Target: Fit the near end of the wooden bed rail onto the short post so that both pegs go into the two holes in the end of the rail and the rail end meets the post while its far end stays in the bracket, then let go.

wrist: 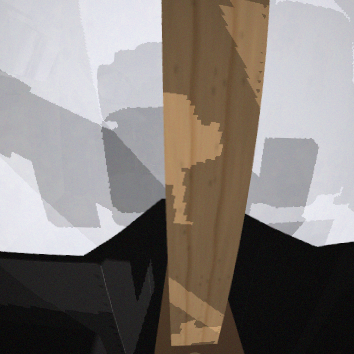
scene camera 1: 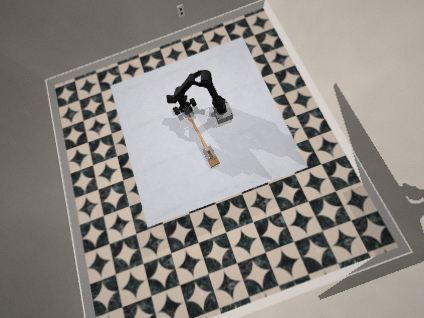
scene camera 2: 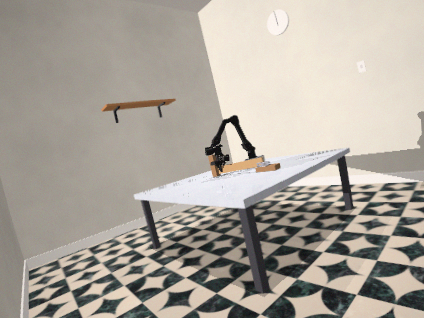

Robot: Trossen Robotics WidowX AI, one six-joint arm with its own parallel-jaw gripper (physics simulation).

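Places are measured from the arm's base along level axes (x ahead, y left, z up), in millimetres.
Pixels of known places: gripper, fingertip midpoint: (wrist: pixel 187 206) (scene camera 2: pixel 222 171); arm's base, origin of the base link: (scene camera 1: pixel 221 109) (scene camera 2: pixel 252 157).
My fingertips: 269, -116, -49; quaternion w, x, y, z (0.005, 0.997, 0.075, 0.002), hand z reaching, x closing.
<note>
Ahead of a thing's pixels: the offset from my fingertips to its top centre, as dx, dy, dz. "pt": to the spot under its first point. Level surfaces: height alone.
The wooden bed rail {-26, +182, +68} (scene camera 1: pixel 199 135) (scene camera 2: pixel 244 165) (wrist: pixel 210 150) is a long light-brown board standing on its narrow edge. My gripper (scene camera 1: pixel 187 112) (scene camera 2: pixel 221 162) (wrist: pixel 187 206) is shut on it close to its near end. The short post {pt +31, -51, +46} (scene camera 2: pixel 214 167) stands upright at that end in the second scene view. A dark brown surface beyond the rail end at the bottom of the wrist view may be the post. The pegs, the holes and the contact between rail and post are hidden. The rail's far end is at the pale bracket (scene camera 1: pixel 207 152), beside an orange-brown block {-61, +428, +5} (scene camera 1: pixel 213 162) (scene camera 2: pixel 268 168).
The arm's base (scene camera 1: pixel 223 116) stands on the white table {dz -30} (scene camera 1: pixel 165 190) (scene camera 2: pixel 200 195), to the right of the rail in the first scene view. The arm arches over to the post side. A wall shelf (scene camera 2: pixel 140 104) is on the far wall.
</note>
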